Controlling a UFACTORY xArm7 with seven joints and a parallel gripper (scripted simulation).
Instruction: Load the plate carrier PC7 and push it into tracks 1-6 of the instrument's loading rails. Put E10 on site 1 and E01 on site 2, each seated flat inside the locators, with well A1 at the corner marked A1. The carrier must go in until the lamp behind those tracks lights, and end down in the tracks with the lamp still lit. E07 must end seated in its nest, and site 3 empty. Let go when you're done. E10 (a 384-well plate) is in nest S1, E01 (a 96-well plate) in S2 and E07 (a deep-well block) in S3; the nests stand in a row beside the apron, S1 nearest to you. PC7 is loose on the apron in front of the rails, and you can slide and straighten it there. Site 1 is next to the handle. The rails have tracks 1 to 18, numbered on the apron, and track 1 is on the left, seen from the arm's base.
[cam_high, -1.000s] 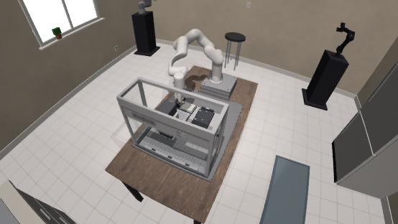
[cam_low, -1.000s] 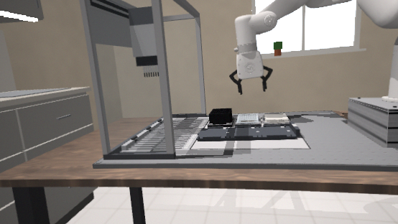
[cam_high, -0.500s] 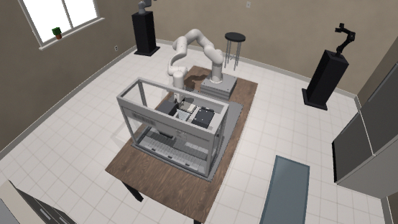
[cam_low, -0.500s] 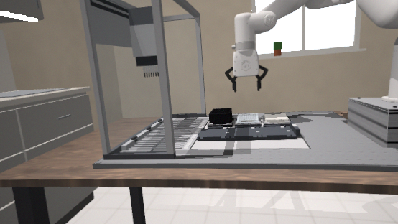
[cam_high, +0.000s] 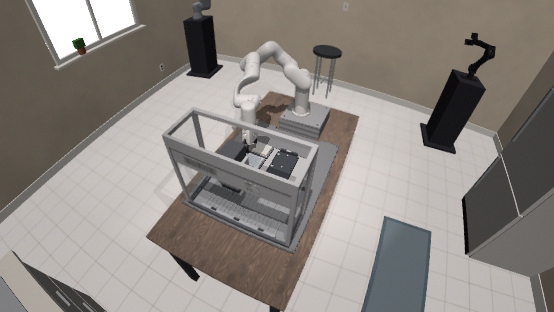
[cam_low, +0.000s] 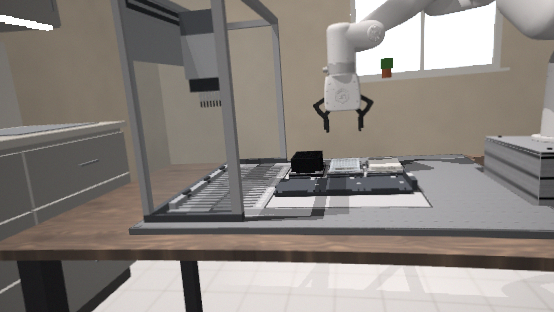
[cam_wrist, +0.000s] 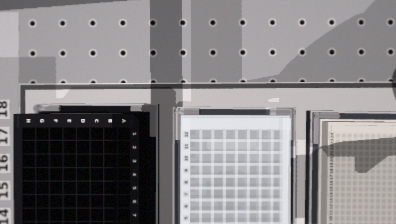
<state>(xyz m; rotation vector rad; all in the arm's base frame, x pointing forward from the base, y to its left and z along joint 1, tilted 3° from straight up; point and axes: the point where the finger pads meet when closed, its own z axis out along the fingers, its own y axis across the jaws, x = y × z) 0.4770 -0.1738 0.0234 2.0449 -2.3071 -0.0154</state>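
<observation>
Now: the white 96-well plate E01 110 mm below my hand. Also, from my hand: A1 tag (50 mm ahead, 60 mm to the left, 120 mm below); black deep-well block E07 (110 mm ahead, 20 mm to the right, 100 mm below); nest S2 (120 mm below).
</observation>
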